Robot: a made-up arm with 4 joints. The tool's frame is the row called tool. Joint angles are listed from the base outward. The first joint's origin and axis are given. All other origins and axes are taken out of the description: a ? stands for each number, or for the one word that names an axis. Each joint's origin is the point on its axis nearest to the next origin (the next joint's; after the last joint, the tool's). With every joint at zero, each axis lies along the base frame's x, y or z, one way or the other. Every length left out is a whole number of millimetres.
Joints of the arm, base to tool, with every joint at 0 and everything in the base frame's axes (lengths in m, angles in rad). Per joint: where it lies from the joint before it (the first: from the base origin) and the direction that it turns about. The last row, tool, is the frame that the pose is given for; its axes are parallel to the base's.
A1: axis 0 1 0 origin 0 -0.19 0.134
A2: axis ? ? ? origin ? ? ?
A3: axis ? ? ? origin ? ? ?
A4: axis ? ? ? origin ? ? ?
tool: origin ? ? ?
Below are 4 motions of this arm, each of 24 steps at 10 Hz.
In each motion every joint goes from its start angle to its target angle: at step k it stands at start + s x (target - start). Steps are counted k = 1, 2, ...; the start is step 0. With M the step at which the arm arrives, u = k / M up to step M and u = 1 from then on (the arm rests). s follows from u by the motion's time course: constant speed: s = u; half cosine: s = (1 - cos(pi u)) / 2; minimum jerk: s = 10 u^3 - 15 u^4 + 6 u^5.
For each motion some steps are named. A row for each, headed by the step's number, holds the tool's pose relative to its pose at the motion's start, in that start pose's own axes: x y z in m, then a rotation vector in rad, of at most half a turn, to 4 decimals.
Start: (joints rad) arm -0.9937 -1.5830 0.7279 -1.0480
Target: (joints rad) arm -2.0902 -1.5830 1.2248 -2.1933
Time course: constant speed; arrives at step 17
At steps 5, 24:
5: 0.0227 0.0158 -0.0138 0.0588 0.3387 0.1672
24: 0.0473 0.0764 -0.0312 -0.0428 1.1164 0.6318

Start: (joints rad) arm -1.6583 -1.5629 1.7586 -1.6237
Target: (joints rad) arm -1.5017 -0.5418 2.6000 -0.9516
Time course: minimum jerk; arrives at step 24
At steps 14, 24:
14: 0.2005 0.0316 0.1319 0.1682 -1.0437 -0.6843
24: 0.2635 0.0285 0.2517 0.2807 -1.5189 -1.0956

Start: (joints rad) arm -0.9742 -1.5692 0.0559 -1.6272
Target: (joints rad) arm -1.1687 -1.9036 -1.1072 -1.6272
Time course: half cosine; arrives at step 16
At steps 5, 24:
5: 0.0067 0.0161 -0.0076 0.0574 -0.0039 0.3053
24: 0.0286 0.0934 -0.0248 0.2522 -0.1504 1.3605

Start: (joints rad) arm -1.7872 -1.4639 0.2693 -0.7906
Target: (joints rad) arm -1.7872 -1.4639 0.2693 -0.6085
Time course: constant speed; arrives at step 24
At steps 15, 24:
15: -0.0002 0.0000 0.0003 0.0000 -0.1138 0.0000
24: -0.0004 0.0000 0.0005 0.0000 -0.1821 0.0000

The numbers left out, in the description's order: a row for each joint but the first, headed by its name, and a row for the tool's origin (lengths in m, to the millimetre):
A2: axis 0 0 1, xyz 0 0 0.013
A3: axis -1 0 0, xyz -0.361 -0.104 0
A4: axis 0 -1 0, xyz 0 -0.009 0.04
tool: xyz 0.003 0 0.002

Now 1 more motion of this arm.
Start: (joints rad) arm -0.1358 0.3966 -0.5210 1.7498
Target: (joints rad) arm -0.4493 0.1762 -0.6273 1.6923
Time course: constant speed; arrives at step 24
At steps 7, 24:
7: -0.0340 0.0064 0.0167 -0.0111 -0.0895 0.0036
24: -0.1274 0.0139 0.0412 -0.0221 -0.3141 -0.0131

